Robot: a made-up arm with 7 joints. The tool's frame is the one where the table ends. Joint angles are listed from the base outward.
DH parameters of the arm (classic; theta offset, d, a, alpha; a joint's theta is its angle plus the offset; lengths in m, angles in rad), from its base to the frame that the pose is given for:
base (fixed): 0.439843 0 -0.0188 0
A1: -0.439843 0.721 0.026 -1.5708
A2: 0 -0.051 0.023 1.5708
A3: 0 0.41 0.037 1.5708
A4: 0 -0.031 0.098 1.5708
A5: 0 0.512 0.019 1.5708
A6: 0 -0.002 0.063 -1.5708
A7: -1.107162 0 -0.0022 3.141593
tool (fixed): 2.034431 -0.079 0 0
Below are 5 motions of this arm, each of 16 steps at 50 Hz.
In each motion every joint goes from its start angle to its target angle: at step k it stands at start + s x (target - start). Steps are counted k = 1, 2, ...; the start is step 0. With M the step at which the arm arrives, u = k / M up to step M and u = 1 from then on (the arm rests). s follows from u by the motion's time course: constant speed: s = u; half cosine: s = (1 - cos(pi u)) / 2; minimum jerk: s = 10 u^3 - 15 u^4 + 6 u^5.
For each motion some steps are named. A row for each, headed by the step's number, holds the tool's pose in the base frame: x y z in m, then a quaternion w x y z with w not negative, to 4 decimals.
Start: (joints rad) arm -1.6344 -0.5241 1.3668 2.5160 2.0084 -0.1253 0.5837
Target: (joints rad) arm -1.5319 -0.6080 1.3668 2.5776 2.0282 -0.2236 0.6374
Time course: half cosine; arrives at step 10
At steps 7, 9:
7: 0.2148 0.3706 1.5639 0.2178 -0.4199 -0.8535 0.2187
9: 0.2013 0.3885 1.5586 0.2132 -0.4092 -0.8600 0.2180

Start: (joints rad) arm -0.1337 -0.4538 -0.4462 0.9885 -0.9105 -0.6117 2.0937
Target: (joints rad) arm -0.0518 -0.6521 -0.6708 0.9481 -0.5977 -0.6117 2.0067
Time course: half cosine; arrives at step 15
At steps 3, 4, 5, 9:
3: 0.3956 -0.2688 1.2184 0.4000 -0.6583 -0.4752 0.4253
4: 0.3865 -0.2760 1.2229 0.4040 -0.6620 -0.4796 0.4106
5: 0.3754 -0.2847 1.2279 0.4087 -0.6661 -0.4849 0.3926
9: 0.3198 -0.3279 1.2453 0.4306 -0.6797 -0.5100 0.3039

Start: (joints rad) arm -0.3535 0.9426 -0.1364 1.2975 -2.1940 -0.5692 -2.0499
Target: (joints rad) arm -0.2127 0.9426 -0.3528 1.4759 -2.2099 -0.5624 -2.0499
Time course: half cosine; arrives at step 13
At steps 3, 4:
3: 0.5716 -0.2337 0.4092 0.9163 0.1006 -0.1238 0.3673
4: 0.5783 -0.2400 0.4125 0.9160 0.0889 -0.1236 0.3712

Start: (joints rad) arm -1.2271 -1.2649 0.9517 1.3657 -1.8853 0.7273 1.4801
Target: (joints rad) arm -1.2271 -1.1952 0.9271 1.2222 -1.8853 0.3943 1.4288
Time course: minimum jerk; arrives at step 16
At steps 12, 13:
12: 0.4178 0.2757 1.1522 0.1544 0.6034 -0.7096 -0.3296
13: 0.4192 0.2700 1.1495 0.1592 0.5991 -0.7075 -0.3394

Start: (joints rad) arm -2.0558 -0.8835 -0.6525 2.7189 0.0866 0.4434 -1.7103
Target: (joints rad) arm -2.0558 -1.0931 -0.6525 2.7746 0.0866 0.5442 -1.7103
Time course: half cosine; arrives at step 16
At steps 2, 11, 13, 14, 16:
2: 0.1825 0.6436 1.4925 0.2222 0.4538 0.8611 -0.0560
11: 0.2487 0.7448 1.3654 0.2254 0.4327 0.8652 -0.1152
13: 0.2599 0.7615 1.3394 0.2258 0.4286 0.8657 -0.1262
14: 0.2636 0.7669 1.3306 0.2259 0.4272 0.8658 -0.1299
16: 0.2666 0.7713 1.3233 0.2260 0.4260 0.8659 -0.1329

